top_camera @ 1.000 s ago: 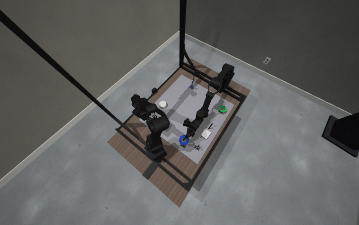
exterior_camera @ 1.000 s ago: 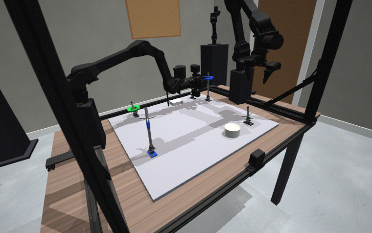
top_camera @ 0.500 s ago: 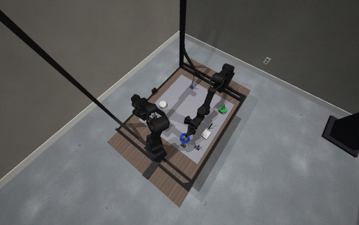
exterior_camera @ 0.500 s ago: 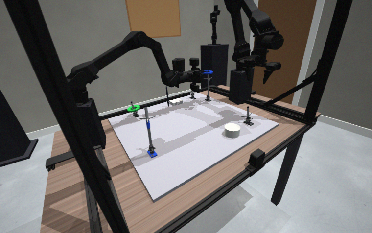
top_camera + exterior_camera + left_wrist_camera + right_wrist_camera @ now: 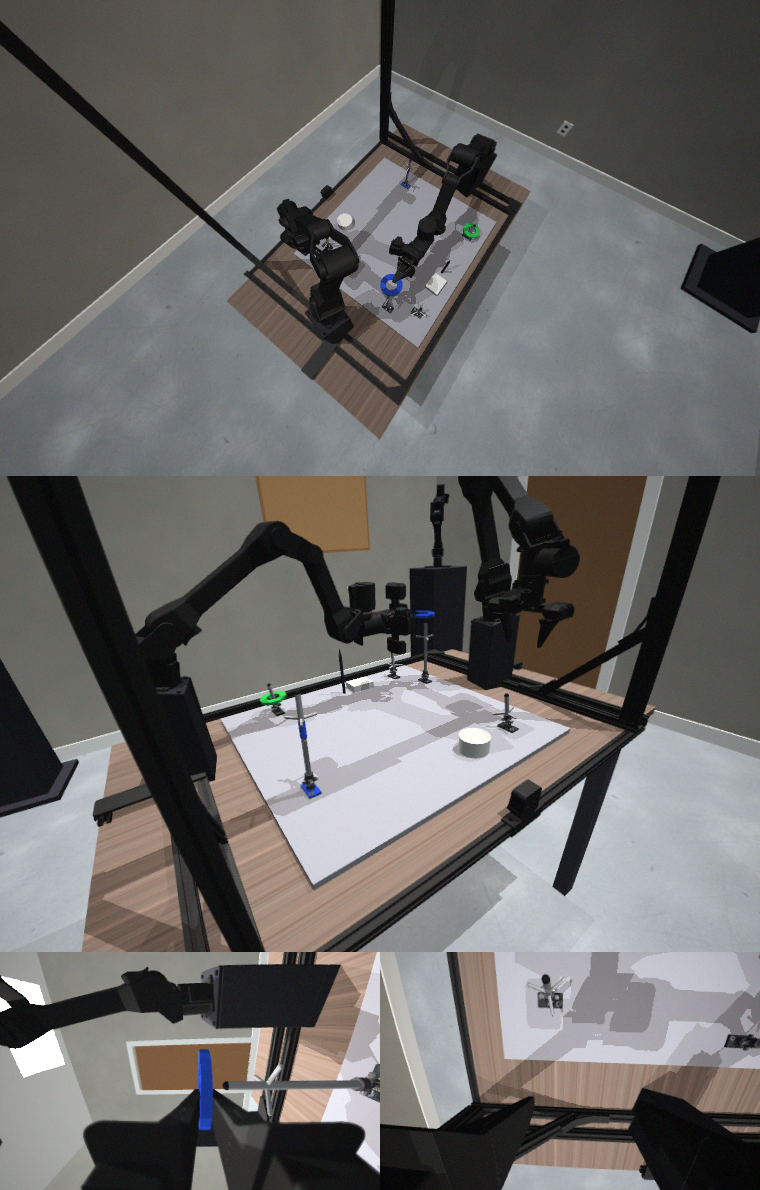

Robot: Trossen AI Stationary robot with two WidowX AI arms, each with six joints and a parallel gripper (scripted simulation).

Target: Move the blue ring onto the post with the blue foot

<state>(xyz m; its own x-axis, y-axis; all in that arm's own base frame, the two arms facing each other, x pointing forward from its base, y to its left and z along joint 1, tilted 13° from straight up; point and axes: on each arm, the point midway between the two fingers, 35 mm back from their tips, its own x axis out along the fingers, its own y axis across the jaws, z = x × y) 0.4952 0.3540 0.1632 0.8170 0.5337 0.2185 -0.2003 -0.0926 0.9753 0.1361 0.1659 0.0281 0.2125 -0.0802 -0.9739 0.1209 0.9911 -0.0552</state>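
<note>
Right now my right hand is 28 cm short of the blue ring, 10 cm to the right of it and 1 cm below it. The rest, counted from my right hand: white block 38 cm ahead, 27 cm to the left, 20 cm below; then short post 6 cm behind, 10 cm to the left, 15 cm below; then black pen 37 cm ahead, 33 cm to the left, 11 cm below.
</note>
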